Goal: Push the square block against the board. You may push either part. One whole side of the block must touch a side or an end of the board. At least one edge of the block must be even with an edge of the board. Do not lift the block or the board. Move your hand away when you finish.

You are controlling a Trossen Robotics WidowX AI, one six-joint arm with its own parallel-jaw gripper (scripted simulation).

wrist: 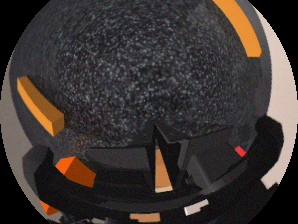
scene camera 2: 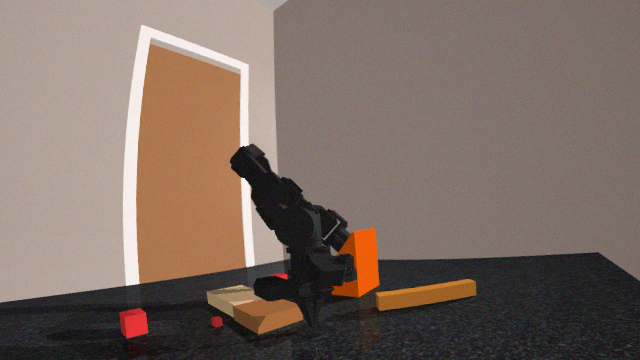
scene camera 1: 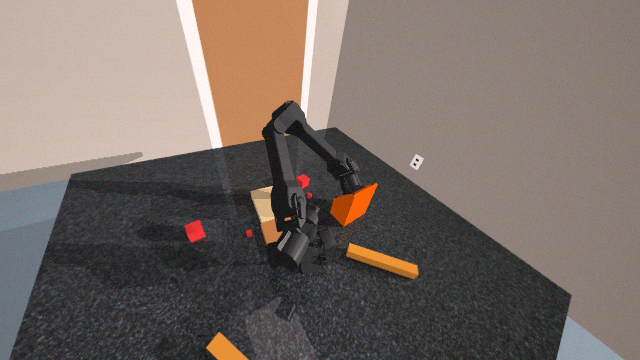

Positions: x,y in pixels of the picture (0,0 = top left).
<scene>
gripper: wrist; scene camera 2; scene camera 1 300,261
orange board: wrist; scene camera 2 442,292; scene camera 1
same spot on gripper: [scene camera 2: 309,298] = [wrist: 201,135]
same spot on orange board: [wrist: 52,119] = [scene camera 1: 349,253]
</scene>
